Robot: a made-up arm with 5 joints.
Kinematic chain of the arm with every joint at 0, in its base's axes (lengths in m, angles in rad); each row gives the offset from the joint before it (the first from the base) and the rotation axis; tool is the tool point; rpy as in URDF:
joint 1: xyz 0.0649 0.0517 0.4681 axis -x
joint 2: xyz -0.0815 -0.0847 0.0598 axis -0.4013 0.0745 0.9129
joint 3: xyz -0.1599 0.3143 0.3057 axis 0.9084 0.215 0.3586
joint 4: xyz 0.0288 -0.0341 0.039 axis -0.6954 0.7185 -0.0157
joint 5: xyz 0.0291 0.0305 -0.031 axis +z
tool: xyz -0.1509 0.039 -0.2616 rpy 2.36 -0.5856 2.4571
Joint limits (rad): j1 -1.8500..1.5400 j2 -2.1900..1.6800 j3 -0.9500..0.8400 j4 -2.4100..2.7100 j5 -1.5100..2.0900
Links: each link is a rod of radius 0.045 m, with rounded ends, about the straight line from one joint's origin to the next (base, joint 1, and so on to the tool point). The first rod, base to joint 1, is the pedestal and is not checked.
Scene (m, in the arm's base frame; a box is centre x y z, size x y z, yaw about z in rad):
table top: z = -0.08
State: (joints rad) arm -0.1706 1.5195 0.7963 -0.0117 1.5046
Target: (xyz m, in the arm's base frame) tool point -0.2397 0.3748 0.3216
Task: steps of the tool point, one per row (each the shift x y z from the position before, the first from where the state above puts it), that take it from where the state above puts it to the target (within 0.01 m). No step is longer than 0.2 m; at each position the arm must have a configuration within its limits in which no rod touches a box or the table.
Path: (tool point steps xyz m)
1: -0.0349 0.1468 0.0048
2: 0.0167 0.1540 -0.0264
3: 0.0699 0.1379 -0.0523
4: 0.1160 0.1039 -0.0618

